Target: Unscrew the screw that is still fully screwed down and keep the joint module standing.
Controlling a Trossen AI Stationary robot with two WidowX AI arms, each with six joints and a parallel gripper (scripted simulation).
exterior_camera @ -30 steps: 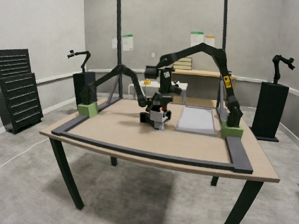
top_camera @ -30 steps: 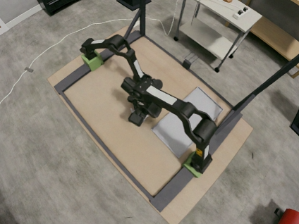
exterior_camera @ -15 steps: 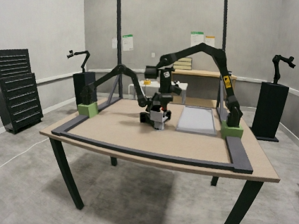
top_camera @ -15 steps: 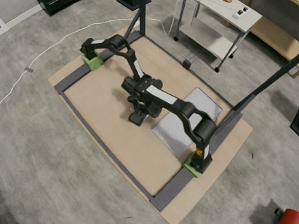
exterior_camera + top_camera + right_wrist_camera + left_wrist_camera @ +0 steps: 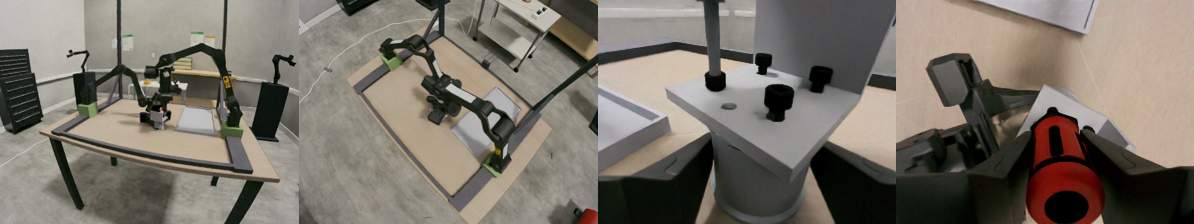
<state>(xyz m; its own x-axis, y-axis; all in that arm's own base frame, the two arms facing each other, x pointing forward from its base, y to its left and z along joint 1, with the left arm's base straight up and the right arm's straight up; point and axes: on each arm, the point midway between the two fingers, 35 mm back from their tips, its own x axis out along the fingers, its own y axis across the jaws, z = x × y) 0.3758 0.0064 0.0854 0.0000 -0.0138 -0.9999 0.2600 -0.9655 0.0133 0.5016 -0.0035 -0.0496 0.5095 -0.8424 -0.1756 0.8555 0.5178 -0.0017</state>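
Observation:
Now: the red screwdriver 30 mm below my left hand. The rest, counted from my left hand: black screw (80 mm below, 40 mm to the right, 10 mm behind); grey joint module (120 mm below, 20 mm to the right, 10 mm ahead); light grey bracket (80 mm below, 20 mm to the right, 10 mm ahead).
My right gripper is now 20 mm to the right of the grey joint module, 20 mm short of it and 10 mm above it. The rest, counted from my right hand: black screw 30 mm above; then red screwdriver 90 mm above, 40 mm to the left, 10 mm ahead; then light grey bracket 40 mm above, 20 mm ahead, 10 mm to the left.

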